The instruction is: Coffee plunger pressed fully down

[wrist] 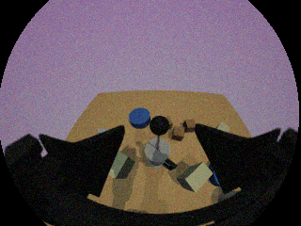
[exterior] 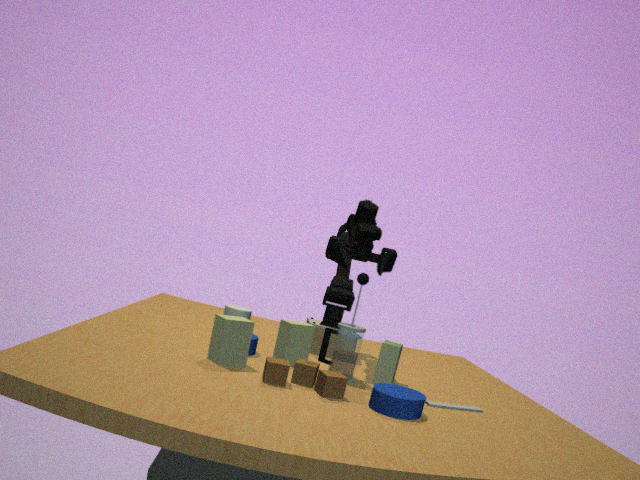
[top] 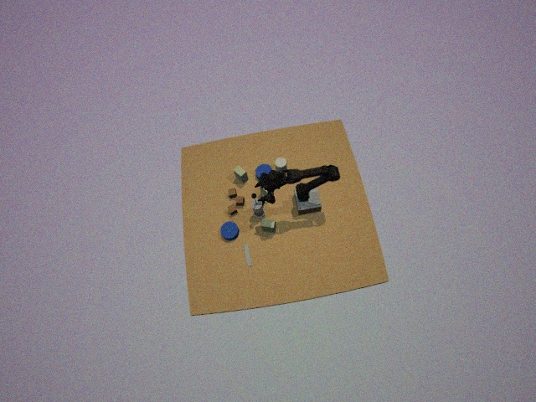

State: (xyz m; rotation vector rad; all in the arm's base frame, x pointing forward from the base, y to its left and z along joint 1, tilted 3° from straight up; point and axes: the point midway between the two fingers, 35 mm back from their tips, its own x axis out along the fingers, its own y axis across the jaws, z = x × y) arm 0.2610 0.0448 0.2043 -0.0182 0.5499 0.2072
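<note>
The coffee press is 1 cm ahead of my gripper tip, 1 cm to the right of it and 15 cm below it. The rest, counted from my gripper tip: white cylinder: 14 cm behind, 32 cm to the right, 24 cm below; grey bar: 9 cm ahead, 30 cm to the left, 28 cm below.
</note>
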